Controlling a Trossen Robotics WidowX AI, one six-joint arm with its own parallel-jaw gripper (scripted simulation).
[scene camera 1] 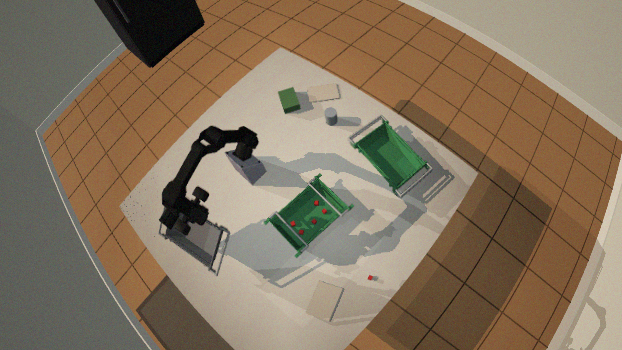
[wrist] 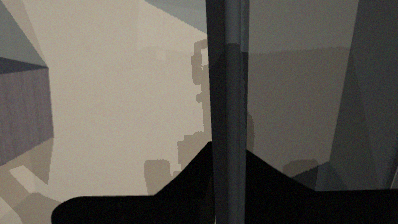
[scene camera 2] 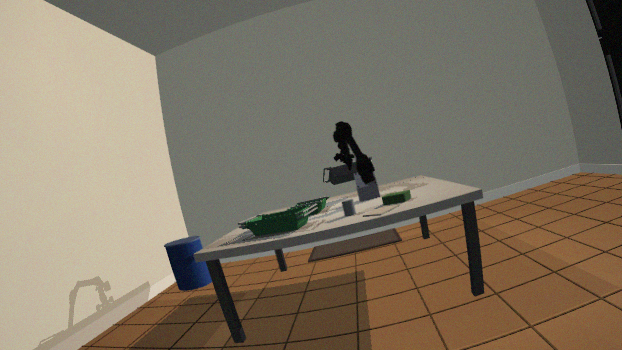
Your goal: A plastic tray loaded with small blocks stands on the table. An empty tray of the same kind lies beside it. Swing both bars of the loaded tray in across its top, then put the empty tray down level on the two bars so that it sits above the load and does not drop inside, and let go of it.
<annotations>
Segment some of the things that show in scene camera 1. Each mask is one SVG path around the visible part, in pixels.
My gripper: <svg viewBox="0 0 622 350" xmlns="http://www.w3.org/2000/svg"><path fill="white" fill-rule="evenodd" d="M200 187L196 187L192 193L196 197L195 201L189 200L188 209L185 212L181 212L184 216L182 221L178 219L174 225L175 229L185 236L188 235L191 228L187 224L188 221L192 224L196 222L199 225L204 225L208 218L209 209L199 205L201 202L199 200L206 202L209 194Z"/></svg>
A grey tray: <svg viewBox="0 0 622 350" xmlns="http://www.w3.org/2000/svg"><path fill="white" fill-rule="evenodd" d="M160 222L158 230L160 236L165 240L168 238L170 242L172 241L201 262L204 267L207 266L209 268L208 271L218 276L230 235L226 228L217 226L218 224L213 224L209 220L206 220L204 225L199 225L196 222L192 224L188 221L187 224L191 228L187 236L175 229L174 226L171 230L167 227L166 234L164 235L161 234L162 223ZM225 231L228 235L216 272L212 266L218 253L223 231Z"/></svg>
</annotations>
